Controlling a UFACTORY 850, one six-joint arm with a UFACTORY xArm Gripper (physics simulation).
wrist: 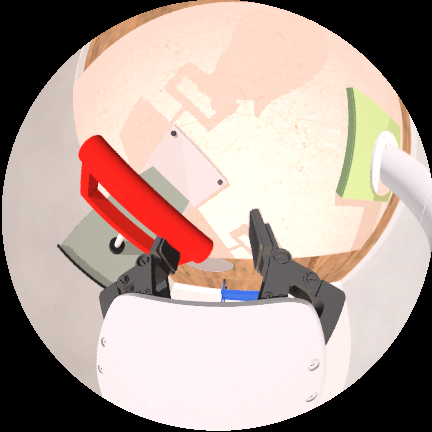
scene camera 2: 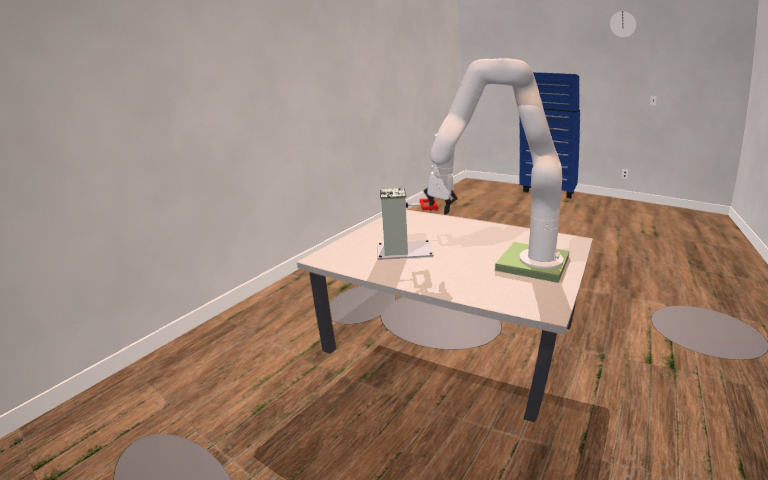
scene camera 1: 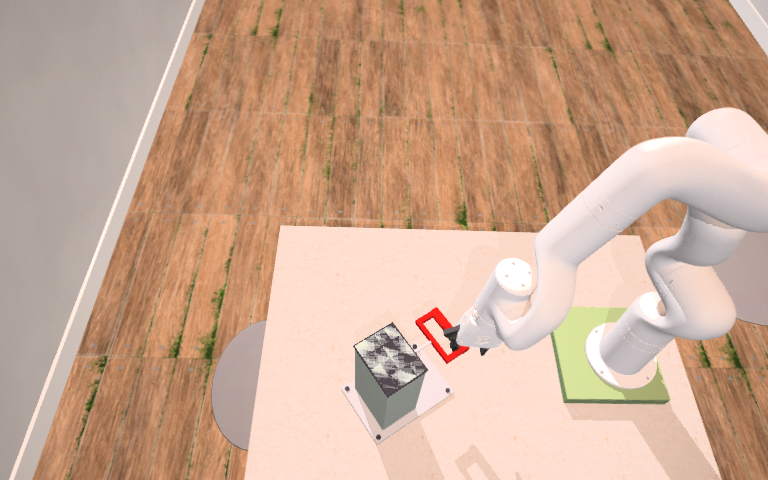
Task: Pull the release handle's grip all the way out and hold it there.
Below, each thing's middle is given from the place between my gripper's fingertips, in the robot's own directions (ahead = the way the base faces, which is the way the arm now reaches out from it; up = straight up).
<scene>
Now: the pale base plate (scene camera 1: 435, 389) 150 mm ahead of my hand, 50 mm to the left of it and 180 mm below it.
</scene>
